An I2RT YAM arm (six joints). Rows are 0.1 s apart.
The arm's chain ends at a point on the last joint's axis. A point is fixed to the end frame.
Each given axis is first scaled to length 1.
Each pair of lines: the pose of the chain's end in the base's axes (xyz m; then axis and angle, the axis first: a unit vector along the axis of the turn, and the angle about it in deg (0 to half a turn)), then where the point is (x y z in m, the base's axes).
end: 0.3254, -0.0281, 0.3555, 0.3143, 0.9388, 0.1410, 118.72
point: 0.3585 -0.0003 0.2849
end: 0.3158, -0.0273, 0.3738, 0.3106, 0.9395, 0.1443, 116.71
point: 0.3512 -0.0001 0.3042
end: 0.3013, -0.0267, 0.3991, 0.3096, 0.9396, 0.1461, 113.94
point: 0.3400 -0.0005 0.3308
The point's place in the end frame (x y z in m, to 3 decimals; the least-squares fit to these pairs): 0.058 0.000 0.059
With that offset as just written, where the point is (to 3 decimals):
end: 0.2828, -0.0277, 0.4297, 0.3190, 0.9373, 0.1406, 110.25
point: 0.326 -0.004 0.363
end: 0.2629, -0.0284, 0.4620, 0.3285, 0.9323, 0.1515, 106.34
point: 0.311 -0.005 0.399
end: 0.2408, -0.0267, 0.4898, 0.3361, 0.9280, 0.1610, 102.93
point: 0.293 -0.004 0.430
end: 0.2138, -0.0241, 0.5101, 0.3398, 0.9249, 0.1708, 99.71
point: 0.270 -0.002 0.453
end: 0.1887, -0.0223, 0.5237, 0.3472, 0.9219, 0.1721, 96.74
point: 0.248 -0.002 0.470
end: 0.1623, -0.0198, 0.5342, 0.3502, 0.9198, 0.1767, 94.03
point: 0.224 0.000 0.483
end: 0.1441, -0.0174, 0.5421, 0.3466, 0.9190, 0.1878, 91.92
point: 0.208 0.003 0.493
